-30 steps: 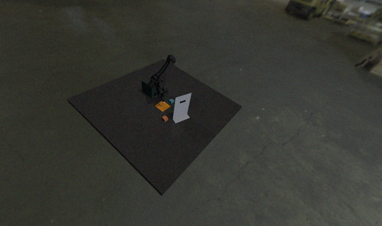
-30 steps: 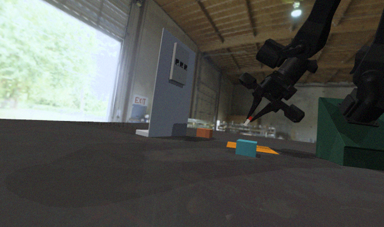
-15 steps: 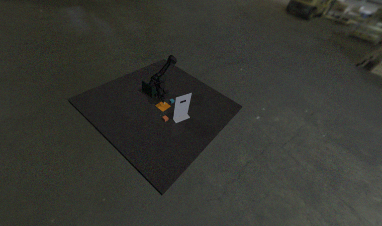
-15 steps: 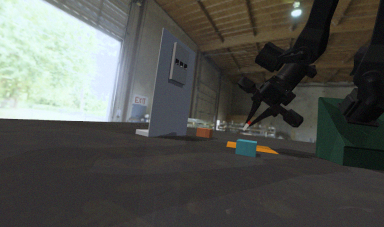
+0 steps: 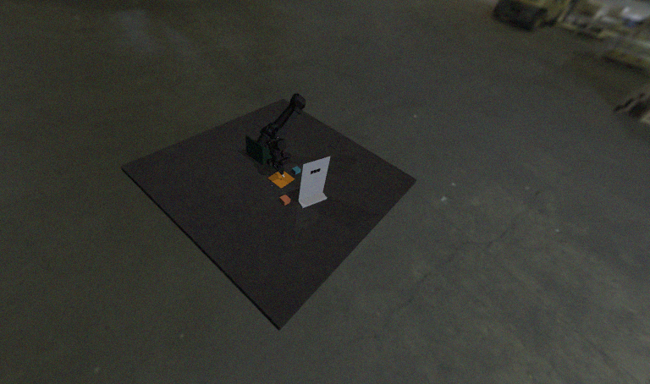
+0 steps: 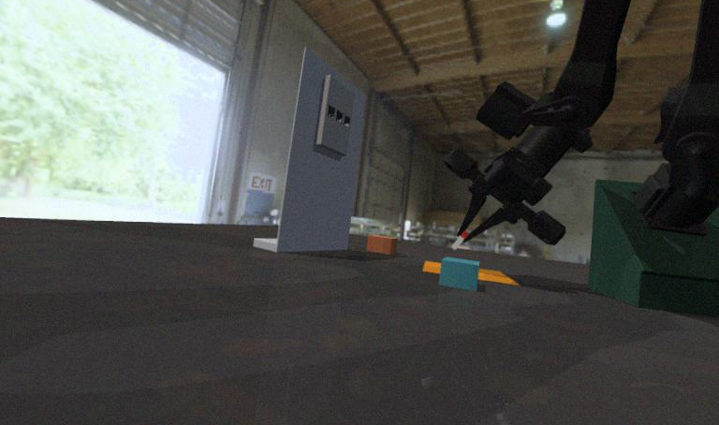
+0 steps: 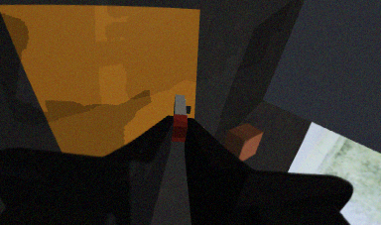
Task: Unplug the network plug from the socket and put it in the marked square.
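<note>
The teal block is 10 mm ahead of my gripper tip, 120 mm to the left of it and 30 mm below it. Also, from my gripper tip: network plug right at my gripper tip; then upright panel 230 mm ahead, 20 mm to the left, 90 mm above; then orange-brown block 140 mm ahead, 110 mm to the right, 30 mm below.
</note>
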